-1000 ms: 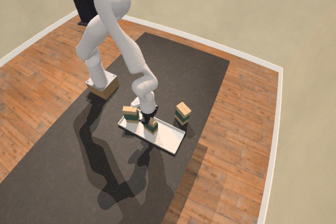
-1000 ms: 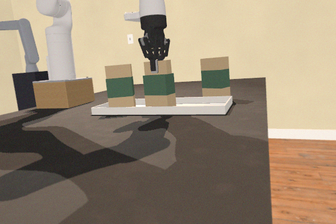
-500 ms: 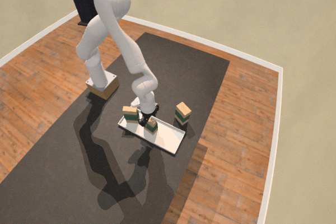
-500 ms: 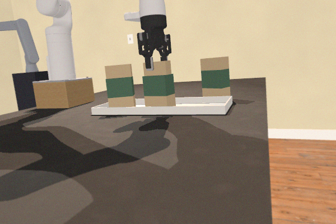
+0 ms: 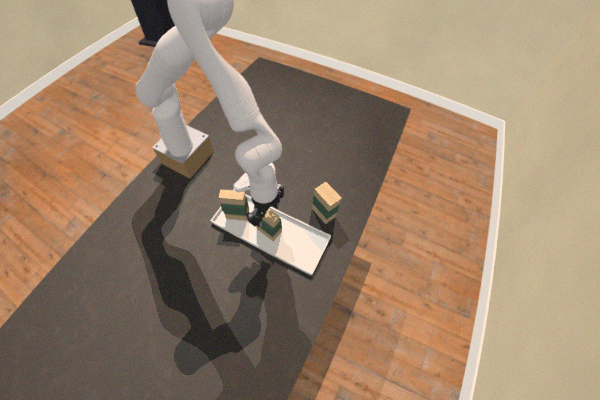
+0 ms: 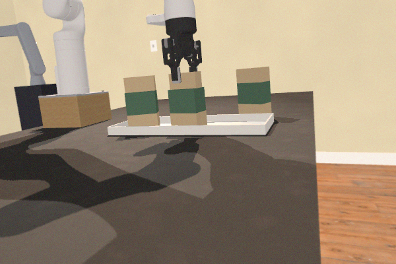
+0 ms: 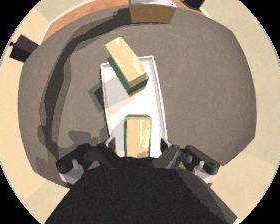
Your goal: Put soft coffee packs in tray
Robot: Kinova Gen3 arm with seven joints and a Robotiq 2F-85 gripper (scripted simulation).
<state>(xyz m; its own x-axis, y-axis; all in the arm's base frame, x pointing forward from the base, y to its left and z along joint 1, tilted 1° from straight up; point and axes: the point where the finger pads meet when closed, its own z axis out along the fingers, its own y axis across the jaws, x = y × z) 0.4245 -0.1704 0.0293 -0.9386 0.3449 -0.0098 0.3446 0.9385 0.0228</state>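
The white tray lies 12 cm below my hand.
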